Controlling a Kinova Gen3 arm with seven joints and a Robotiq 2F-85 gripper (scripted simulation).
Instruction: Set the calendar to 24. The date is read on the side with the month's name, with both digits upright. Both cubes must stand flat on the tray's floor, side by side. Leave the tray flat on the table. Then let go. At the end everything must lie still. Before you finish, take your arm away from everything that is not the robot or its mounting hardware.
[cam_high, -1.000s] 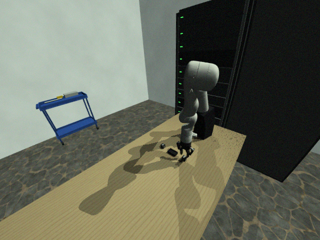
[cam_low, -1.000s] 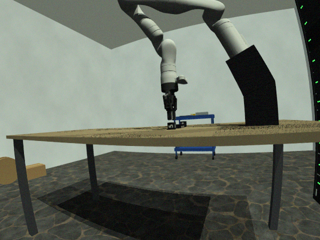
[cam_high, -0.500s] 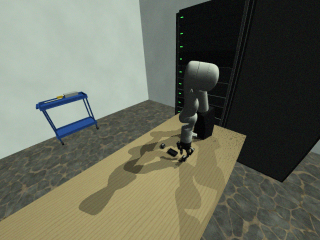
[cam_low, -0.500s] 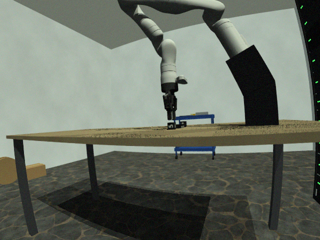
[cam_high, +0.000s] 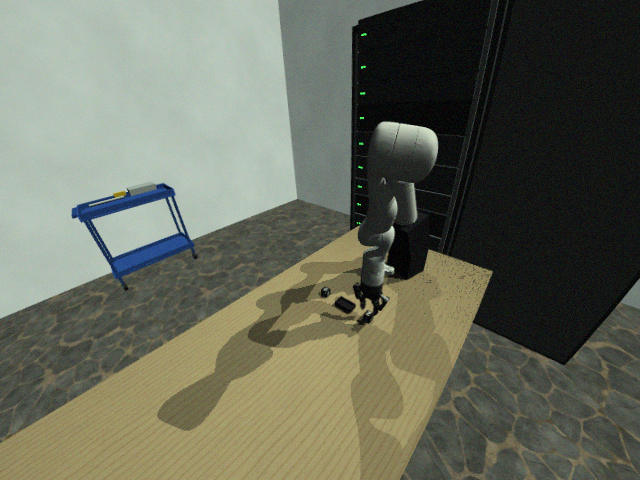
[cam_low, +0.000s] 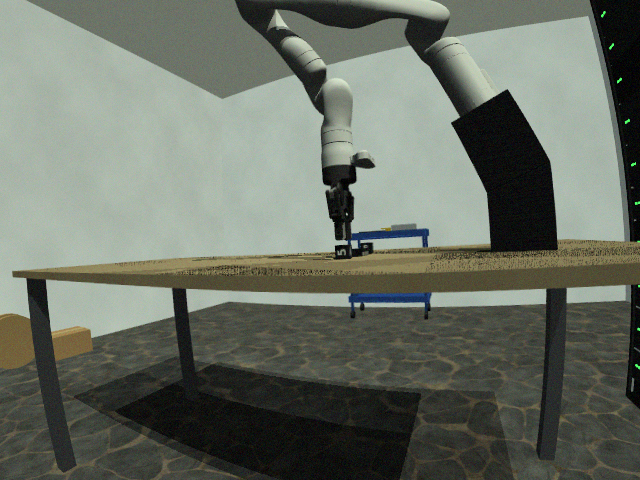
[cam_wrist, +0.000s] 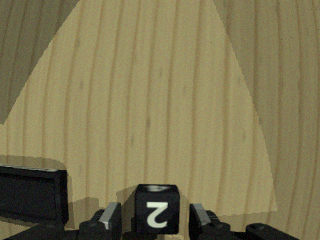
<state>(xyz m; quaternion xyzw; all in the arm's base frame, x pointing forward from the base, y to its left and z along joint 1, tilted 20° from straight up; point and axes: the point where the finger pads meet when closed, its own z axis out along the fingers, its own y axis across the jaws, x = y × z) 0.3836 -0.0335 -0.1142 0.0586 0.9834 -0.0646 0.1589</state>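
The black date cube lies 4 cm below my hand. Also, from my hand: black tray (11 cm to the right, 5 cm below, 2 cm behind); then black cube (21 cm to the right, 4 cm below, 3 cm behind).
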